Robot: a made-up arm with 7 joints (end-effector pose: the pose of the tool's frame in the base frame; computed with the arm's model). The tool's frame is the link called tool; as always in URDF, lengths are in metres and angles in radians.
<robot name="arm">
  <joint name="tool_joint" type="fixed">
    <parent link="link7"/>
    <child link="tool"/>
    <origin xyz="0 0 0" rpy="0 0.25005 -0.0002"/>
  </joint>
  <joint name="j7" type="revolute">
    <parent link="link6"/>
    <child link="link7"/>
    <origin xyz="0.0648 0 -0.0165"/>
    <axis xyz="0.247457 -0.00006 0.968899"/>
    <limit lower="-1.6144" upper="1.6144"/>
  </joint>
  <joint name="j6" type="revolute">
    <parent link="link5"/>
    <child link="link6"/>
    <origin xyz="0.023 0 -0.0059"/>
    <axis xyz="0.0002 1 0.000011"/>
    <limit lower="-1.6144" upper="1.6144"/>
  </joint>
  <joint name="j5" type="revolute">
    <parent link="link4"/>
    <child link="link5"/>
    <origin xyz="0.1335 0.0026 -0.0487"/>
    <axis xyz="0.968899 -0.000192 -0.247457"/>
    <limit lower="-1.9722" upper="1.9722"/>
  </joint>
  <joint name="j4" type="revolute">
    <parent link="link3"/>
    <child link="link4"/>
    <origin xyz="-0.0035 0 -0.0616"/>
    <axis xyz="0.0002 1 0.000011"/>
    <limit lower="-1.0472" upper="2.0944"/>
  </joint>
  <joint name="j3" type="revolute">
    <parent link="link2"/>
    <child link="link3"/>
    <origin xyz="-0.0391 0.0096 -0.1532"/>
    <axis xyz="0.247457 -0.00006 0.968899"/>
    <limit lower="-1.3" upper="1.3"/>
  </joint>
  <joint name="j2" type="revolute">
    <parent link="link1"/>
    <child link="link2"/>
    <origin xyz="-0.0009 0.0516 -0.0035"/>
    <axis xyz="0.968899 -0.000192 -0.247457"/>
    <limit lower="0" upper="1.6"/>
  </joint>
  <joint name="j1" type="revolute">
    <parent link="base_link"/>
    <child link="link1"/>
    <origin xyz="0 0 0"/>
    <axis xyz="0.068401 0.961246 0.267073"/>
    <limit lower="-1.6" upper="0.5"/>
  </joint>
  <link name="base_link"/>
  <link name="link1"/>
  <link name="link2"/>
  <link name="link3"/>
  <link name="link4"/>
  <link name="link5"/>
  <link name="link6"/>
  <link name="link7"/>
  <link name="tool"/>
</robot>
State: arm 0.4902 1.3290 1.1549 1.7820 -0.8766 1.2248 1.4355
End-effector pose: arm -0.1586 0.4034 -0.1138 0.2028 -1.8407 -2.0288
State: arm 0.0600 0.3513 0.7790 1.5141 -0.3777 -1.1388 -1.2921
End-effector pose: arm -0.0866 0.2613 -0.3530 -0.0305 0.4386 -0.0973
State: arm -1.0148 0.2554 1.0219 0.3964 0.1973 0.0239 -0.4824
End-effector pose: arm 0.3371 0.2541 -0.1041 -0.0810 -0.3336 0.2751
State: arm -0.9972 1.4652 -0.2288 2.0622 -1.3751 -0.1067 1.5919
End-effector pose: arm 0.0472 0.4779 -0.0420 0.3343 -0.1753 -2.9400
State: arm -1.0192 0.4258 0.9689 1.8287 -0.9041 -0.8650 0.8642
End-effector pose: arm 0.2790 0.1936 -0.3040 -1.0174 0.4247 2.1403
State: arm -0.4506 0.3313 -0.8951 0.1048 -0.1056 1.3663 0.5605
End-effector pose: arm 0.1735 0.0046 -0.3205 1.2486 1.0085 -0.1336
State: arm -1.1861 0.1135 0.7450 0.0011 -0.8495 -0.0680 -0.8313
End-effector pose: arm 0.3368 0.1638 0.0262 -0.5391 -1.4425 -0.5990
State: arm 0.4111 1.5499 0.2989 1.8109 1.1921 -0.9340 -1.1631
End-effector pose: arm -0.0945 0.4636 -0.0133 0.1232 2.6053 -1.0356
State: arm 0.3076 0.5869 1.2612 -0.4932 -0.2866 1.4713 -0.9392
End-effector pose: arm 0.0048 0.3327 -0.0861 -0.3162 0.7807 0.3079
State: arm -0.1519 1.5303 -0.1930 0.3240 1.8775 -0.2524 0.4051
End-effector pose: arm 0.2240 0.3499 -0.0873 -2.8338 0.1790 0.9326
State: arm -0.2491 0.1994 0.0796 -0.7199 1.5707 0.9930 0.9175
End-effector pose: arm 0.1766 0.1384 -0.0849 1.2800 -0.4989 2.0211
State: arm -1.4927 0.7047 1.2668 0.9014 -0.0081 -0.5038 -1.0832
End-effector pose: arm 0.3207 0.3390 0.0435 0.1163 -1.1478 -0.0010
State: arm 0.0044 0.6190 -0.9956 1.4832 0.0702 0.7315 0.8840
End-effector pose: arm -0.0956 0.3351 -0.3257 2.4609 1.4789 0.0264
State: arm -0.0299 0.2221 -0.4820 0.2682 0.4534 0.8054 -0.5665
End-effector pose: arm 0.1102 0.0619 -0.3726 0.5515 1.4024 -0.7712
